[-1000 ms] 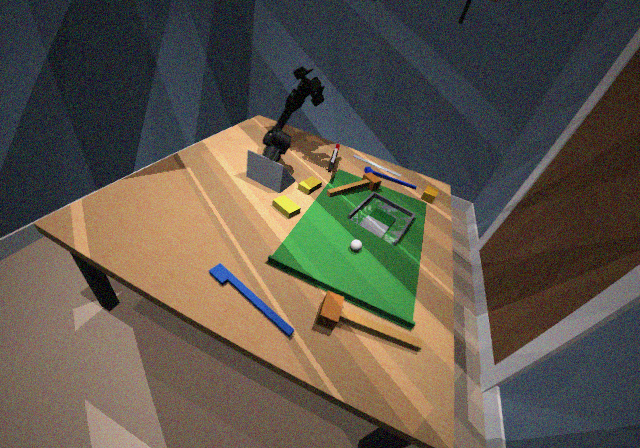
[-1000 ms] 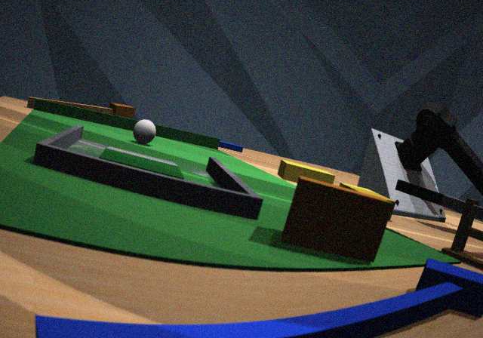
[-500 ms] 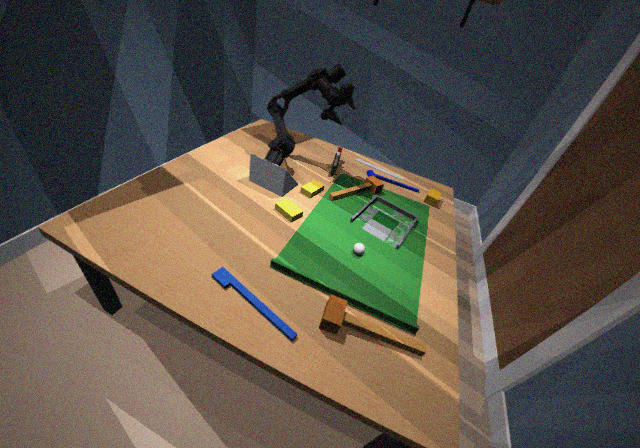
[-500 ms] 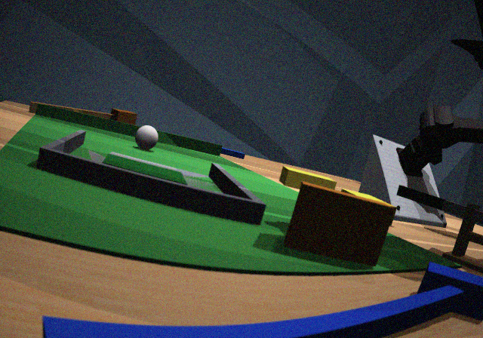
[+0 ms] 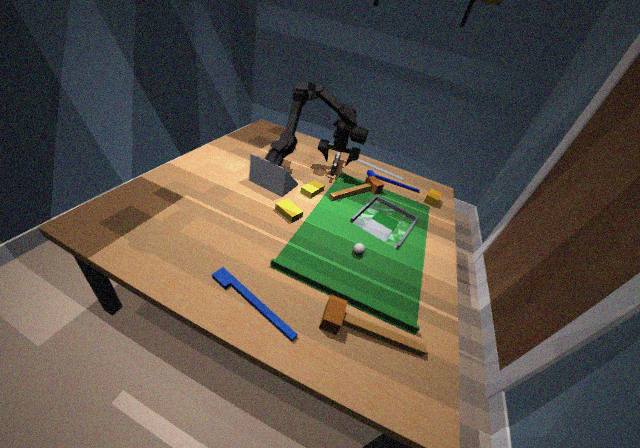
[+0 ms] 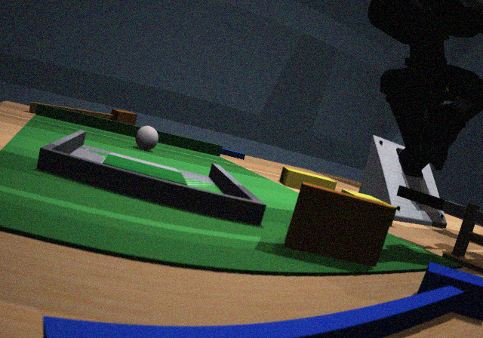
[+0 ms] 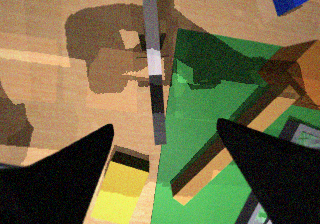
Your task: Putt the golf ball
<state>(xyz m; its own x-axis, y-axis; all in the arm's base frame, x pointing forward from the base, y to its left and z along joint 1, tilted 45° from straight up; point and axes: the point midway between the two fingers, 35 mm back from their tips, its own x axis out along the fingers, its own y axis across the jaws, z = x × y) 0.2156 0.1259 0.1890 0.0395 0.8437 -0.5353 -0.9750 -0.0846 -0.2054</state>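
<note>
Now: gripper tip 11 cm to the right of the red putter, 5 cm above it and 4 cm past it. Also, from my gripper tip: golf ball (39 cm to the right, 27 cm ahead, 8 cm below).
</note>
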